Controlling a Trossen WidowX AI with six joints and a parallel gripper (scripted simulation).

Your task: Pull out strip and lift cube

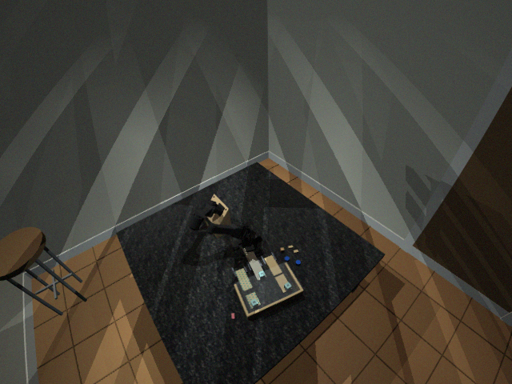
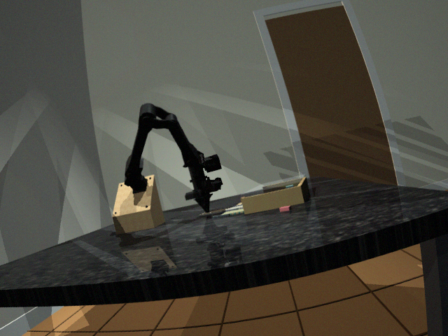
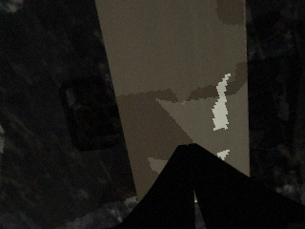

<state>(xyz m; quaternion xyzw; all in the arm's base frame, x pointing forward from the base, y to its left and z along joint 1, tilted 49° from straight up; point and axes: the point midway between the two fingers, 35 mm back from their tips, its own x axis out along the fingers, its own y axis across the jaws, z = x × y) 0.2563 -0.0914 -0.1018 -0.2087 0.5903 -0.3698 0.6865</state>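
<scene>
The white strip is 9 cm ahead of my gripper tip and 2 cm to the right of it. Round my gripper tip: small pink block (31 cm to the right, 28 cm ahead).
</scene>
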